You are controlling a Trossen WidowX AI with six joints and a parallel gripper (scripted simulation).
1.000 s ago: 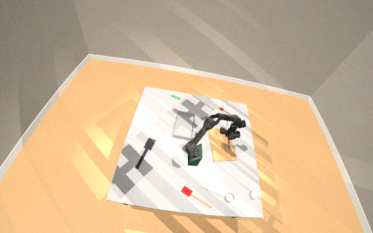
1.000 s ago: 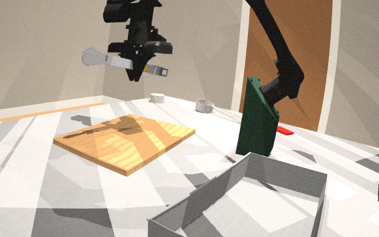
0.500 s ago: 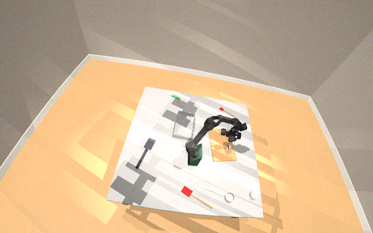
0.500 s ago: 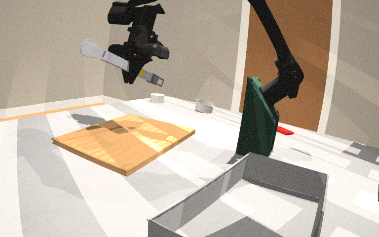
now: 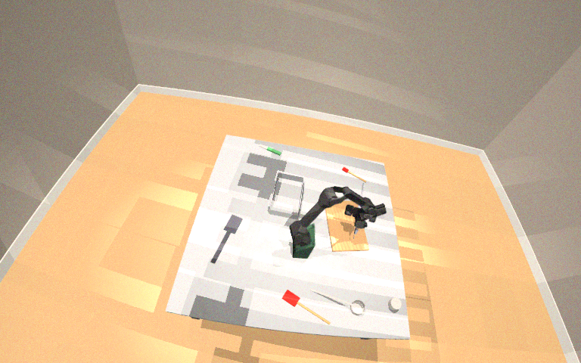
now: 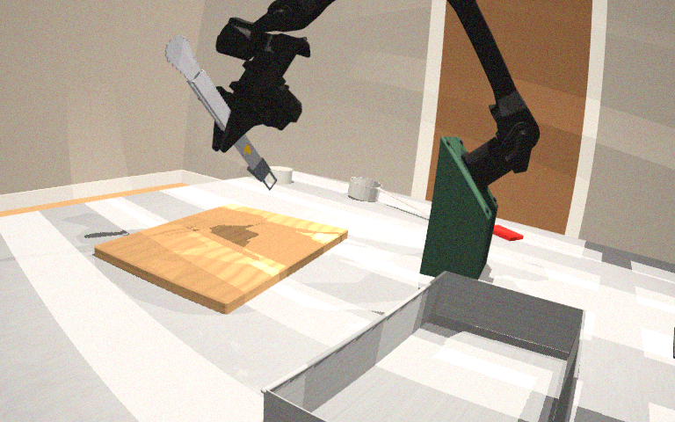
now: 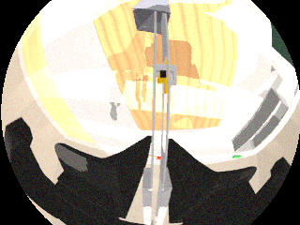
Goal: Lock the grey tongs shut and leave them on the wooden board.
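My gripper tip is 10 mm past the wooden board, 20 mm to the right of it and 130 mm above it. Round my gripper tip: grey roasting tin 180 mm ahead, 400 mm to the left, 110 mm below; red-tipped tool 430 mm ahead, 90 mm to the right, 130 mm below; white cup 520 mm behind, 200 mm to the right, 120 mm below.
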